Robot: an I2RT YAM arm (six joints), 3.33 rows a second.
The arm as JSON. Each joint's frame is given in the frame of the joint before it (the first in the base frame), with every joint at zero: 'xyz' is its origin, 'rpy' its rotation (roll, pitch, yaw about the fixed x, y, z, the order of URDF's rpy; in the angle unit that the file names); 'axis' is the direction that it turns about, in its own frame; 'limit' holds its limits. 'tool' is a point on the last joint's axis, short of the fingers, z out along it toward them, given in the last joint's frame.
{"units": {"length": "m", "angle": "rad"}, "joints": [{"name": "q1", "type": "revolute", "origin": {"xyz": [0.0, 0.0, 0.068], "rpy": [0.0, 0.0, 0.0]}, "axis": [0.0, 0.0, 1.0], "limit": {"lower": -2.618, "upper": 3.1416}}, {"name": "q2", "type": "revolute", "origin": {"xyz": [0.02, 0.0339, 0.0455], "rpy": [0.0, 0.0, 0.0]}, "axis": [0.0, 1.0, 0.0], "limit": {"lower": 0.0, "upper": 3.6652}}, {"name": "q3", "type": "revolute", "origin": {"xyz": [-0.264, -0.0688, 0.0], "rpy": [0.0, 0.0, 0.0]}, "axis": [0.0, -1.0, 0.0], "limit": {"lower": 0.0, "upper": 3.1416}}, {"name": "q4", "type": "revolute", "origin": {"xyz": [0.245, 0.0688, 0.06], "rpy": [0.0, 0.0, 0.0]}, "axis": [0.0, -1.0, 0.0], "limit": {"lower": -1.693, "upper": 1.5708}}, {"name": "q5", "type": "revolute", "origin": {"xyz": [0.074, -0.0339, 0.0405], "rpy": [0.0, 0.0, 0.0]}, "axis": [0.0, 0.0, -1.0], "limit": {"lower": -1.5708, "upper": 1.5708}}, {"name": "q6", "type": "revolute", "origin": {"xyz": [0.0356, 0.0, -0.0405], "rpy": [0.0, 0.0, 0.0]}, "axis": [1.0, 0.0, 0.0], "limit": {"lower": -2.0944, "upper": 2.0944}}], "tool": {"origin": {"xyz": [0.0, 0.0, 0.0], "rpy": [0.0, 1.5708, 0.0]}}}
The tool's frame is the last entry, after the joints.
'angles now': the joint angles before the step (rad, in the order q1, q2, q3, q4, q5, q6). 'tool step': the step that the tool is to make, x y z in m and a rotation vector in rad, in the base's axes. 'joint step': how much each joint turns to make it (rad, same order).
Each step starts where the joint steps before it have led.
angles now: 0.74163 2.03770 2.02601 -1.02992 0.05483 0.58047
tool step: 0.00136 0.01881 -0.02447 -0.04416 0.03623 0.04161
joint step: 0.02856 0.07199 0.02190 -0.00574 0.00011 -0.01497
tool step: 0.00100 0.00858 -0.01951 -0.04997 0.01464 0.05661
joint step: 0.01213 0.04046 -0.00694 0.00484 0.00341 -0.05119
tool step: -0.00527 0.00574 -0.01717 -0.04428 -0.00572 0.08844
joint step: 0.01714 0.00480 -0.05684 0.03894 0.00311 -0.07960
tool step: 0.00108 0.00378 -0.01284 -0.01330 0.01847 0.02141
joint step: 0.00319 0.02373 -0.00957 0.01176 -0.01075 -0.01528
